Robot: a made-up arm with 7 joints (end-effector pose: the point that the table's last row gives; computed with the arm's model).
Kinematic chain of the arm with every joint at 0, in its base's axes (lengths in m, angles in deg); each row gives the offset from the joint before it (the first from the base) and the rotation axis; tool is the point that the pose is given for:
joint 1: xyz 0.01 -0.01 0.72 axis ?
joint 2: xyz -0.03 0 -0.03 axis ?
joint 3: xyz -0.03 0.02 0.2 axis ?
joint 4: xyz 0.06 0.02 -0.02 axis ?
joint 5: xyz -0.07 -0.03 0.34 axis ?
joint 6: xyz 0 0.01 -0.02 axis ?
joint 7: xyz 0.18 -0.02 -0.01 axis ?
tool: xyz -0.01 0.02 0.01
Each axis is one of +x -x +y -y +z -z.
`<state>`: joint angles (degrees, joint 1 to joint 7).
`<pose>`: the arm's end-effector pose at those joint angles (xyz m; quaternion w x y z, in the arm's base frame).
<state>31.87 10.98 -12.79 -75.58 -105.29 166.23 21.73</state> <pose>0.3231 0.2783 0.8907 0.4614 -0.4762 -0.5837 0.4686</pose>
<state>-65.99 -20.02 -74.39 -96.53 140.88 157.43 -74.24</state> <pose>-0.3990 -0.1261 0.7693 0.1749 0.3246 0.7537 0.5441</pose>
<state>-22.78 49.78 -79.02 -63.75 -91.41 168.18 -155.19</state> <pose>0.2925 -0.4310 0.8132 0.1046 -0.1941 -0.7853 -0.5786</pose>
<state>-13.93 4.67 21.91 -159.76 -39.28 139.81 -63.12</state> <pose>0.2965 0.1358 0.5101 0.5773 -0.0380 0.2383 0.7801</pose>
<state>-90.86 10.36 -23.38 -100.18 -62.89 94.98 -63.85</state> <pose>-0.1953 -0.4705 0.7824 0.7952 0.1026 0.5416 -0.2525</pose>
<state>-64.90 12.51 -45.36 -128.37 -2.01 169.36 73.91</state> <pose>-0.1576 -0.4446 0.7807 0.0079 -0.1623 -0.2363 -0.9580</pose>
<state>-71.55 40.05 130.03 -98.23 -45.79 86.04 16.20</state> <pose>0.3717 0.3402 1.0587 0.9346 -0.0331 -0.1682 0.3117</pose>
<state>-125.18 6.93 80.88 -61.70 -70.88 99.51 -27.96</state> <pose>0.3588 -0.3191 1.1578 0.7830 -0.5725 0.1078 -0.2182</pose>
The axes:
joint 1: +z
joint 2: +y
joint 3: +z
joint 4: -y
joint 5: +z
joint 6: -y
joint 7: -z

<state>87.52 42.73 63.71 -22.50 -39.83 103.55 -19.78</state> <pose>-0.1381 0.4303 1.1597 0.3612 0.3370 -0.2334 0.8376</pose>
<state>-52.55 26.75 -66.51 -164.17 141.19 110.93 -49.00</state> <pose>-0.2225 -0.0177 0.4476 0.1045 -0.0756 0.4869 0.8639</pose>
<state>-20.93 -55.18 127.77 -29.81 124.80 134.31 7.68</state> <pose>-0.4021 0.4746 0.9292 0.4436 0.5510 0.4883 0.5110</pose>
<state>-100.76 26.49 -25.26 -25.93 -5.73 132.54 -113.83</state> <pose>-0.0857 -0.2949 1.2620 0.7463 -0.5153 0.4213 0.0001</pose>
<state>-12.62 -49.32 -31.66 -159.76 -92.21 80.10 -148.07</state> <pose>0.2699 -0.2586 0.7013 0.3212 0.1972 0.5607 0.7373</pose>
